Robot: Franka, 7 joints.
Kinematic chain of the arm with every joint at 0, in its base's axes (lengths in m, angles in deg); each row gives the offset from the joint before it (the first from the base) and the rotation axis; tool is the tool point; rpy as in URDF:
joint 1: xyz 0 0 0.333 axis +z
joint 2: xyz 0 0 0 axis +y
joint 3: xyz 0 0 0.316 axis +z
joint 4: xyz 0.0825 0 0 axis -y
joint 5: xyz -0.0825 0 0.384 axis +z
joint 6: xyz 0 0 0 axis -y
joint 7: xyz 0.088 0 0 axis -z
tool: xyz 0 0 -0.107 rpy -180 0 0
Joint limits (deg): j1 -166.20..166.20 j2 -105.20..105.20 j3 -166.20..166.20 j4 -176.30..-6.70 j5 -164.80..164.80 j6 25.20..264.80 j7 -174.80..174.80
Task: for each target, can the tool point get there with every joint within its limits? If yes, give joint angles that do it. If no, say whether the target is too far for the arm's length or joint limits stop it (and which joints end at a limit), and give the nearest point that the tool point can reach.
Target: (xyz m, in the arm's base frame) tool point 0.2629 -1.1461 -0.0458
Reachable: no: too far | nearest point 0.1826 -0.7959 0.0699 | short by 0.377 m
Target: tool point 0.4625 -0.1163 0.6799
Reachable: yes | joints 60.84 67.57 -134.64 -112.01 97.61 70.56 61.26
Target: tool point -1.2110 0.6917 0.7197
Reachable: no: too far | nearest point -0.7179 0.4100 0.5622 | short by 0.589 m
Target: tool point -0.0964 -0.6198 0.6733
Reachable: yes | joints -131.01 33.01 66.72 -51.73 127.54 216.82 131.53
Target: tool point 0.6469 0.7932 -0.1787
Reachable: no: too far | nearest point 0.4850 0.5947 -0.0506 | short by 0.286 m
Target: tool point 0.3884 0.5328 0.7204
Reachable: yes | joints -74.03 -73.10 63.99 -78.53 68.23 140.22 -66.19
